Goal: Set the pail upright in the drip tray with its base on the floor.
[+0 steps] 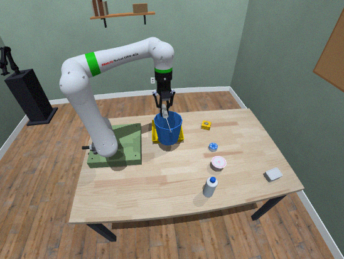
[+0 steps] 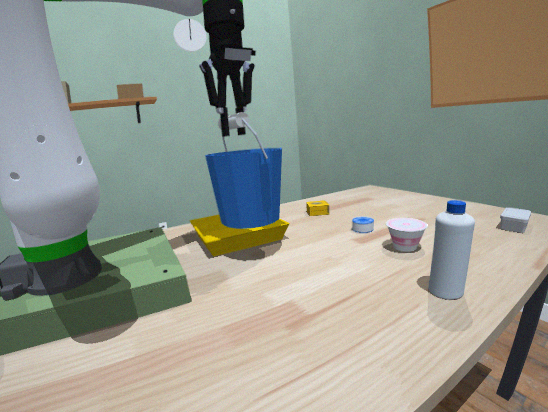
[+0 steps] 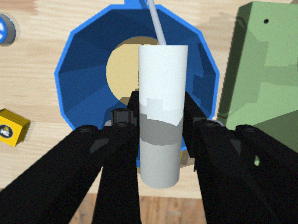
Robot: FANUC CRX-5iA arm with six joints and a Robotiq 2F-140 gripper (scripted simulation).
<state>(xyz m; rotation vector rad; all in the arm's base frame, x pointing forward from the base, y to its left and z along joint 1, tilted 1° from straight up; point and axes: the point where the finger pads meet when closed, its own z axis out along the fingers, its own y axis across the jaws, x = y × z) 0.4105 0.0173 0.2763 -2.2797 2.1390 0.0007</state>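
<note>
Now: hand 2 cm short of the blue pail and 10 cm above it. Also, from my hand: white bottle 22 cm ahead, 41 cm to the right, 25 cm below; then yellow drip tray 3 cm ahead, 14 cm to the left, 32 cm below; then grey box 70 cm ahead, 38 cm to the right, 31 cm below.
</note>
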